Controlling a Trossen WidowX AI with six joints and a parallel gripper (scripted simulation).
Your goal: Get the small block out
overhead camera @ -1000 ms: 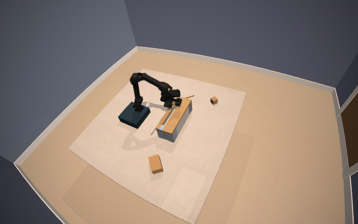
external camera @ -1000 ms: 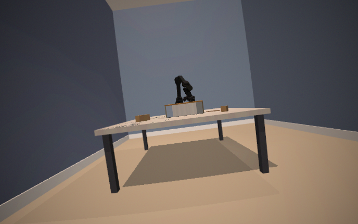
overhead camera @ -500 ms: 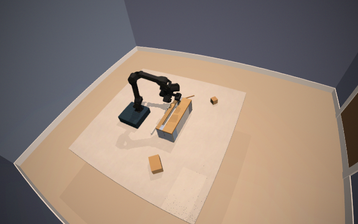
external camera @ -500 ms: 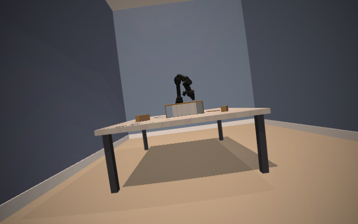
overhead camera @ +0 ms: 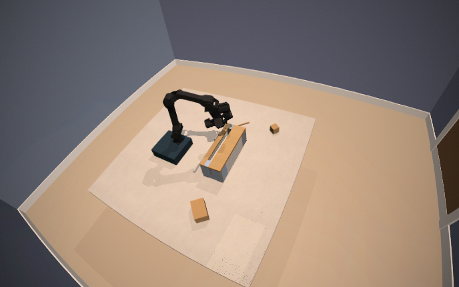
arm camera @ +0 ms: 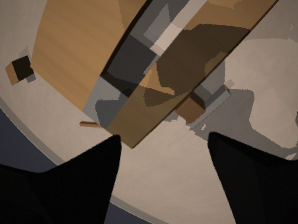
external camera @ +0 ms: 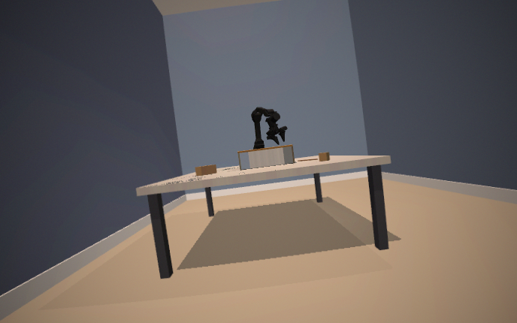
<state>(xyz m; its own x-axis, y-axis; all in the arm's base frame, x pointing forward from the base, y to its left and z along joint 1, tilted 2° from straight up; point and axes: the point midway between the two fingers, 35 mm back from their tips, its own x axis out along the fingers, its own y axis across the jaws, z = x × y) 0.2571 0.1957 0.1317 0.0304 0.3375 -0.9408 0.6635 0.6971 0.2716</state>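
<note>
Now: the orange block 140 mm below my gripper tip, 50 mm behind it and 20 mm to the left of it. Round my gripper tip: thin wooden stick: 180 mm to the left, 150 mm below, 10 mm ahead; clear-fronted box: 130 mm to the right, 90 mm below, 60 mm ahead; larger tan block: 540 mm to the right, 200 mm ahead, 120 mm below.
</note>
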